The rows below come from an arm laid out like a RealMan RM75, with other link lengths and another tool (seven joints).
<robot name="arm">
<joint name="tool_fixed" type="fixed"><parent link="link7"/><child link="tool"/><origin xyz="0.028 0.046 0.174" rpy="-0.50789 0 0.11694"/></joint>
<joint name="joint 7" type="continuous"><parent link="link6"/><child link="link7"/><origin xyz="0 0.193 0" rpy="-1.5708 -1.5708 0"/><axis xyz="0 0 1"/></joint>
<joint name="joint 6" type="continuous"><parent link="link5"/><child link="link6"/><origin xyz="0 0 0" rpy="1.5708 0 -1.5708"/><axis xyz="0 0 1"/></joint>
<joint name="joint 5" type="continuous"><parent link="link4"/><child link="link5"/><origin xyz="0 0.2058 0" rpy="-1.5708 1.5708 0"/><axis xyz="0 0 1"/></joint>
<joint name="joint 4" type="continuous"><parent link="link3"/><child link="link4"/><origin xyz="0 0 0" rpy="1.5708 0 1.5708"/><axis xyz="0 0 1"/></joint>
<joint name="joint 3" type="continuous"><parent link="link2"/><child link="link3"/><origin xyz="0 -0.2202 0" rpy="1.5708 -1.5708 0"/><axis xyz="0 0 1"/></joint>
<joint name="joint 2" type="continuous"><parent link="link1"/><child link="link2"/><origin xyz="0 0 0" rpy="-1.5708 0 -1.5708"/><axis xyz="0 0 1"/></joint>
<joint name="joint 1" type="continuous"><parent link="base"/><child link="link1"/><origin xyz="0 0 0.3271" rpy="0 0 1.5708"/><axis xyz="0 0 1"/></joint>
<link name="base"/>
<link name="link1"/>
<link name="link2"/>
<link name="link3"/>
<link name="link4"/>
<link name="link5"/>
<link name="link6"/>
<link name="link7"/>
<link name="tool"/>
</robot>
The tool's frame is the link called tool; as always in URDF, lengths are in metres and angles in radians. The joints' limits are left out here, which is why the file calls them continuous.
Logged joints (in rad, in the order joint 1, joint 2, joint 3, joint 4, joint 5, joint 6, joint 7), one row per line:
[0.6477 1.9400 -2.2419 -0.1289 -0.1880 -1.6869 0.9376]
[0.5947 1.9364 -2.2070 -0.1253 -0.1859 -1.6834 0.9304]
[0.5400 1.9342 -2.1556 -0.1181 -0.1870 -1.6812 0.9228]
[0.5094 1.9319 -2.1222 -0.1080 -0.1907 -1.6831 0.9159]
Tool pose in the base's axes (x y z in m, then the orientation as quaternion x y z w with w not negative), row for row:
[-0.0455 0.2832 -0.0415 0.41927 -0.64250 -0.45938 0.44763]
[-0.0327 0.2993 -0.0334 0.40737 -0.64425 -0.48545 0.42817]
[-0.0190 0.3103 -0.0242 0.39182 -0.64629 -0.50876 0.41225]
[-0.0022 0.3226 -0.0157 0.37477 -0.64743 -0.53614 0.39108]
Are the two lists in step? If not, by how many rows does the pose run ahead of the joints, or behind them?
The pose runs 2 rows behind the joints: the pose in row i belongs to the joints in row i - 2.
